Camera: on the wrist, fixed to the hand. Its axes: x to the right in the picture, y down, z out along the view.
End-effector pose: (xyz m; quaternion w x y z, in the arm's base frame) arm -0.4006 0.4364 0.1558 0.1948 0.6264 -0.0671 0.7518
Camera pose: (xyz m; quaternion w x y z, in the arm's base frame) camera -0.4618 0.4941 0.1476 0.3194 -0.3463 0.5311 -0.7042
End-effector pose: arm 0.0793 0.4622 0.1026 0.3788 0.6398 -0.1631 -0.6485
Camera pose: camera 0.1459 0.4950 0.0622 0.7812 0.3527 -0.4808 -0.1846
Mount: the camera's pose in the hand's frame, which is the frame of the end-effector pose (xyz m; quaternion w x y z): 0.0126 -0.0309 -0.0776 0.7198 -0.0845 0.0559 0.6868
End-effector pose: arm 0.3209 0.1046 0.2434 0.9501 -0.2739 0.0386 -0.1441
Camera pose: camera 0.3133 0.0364 0.1942 0.7575 -0.2429 0.2812 0.5367
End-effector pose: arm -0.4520 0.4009 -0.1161 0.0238 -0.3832 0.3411 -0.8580
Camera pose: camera -0.5064 0.4648 -0.1261 0.5550 0.0044 0.5825 -0.5938
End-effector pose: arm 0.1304 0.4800 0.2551 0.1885 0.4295 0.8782 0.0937
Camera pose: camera 0.0692 0.4708 0.3126 0.0585 0.8911 0.3398 0.2951
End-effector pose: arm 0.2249 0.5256 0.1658 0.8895 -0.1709 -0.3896 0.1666
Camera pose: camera 0.2962 0.4901 0.1377 0.5332 -0.4751 -0.1274 0.6883
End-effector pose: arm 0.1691 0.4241 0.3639 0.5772 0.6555 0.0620 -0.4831
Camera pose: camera 0.1996 0.4915 0.3232 0.7991 0.4926 -0.3325 0.0906
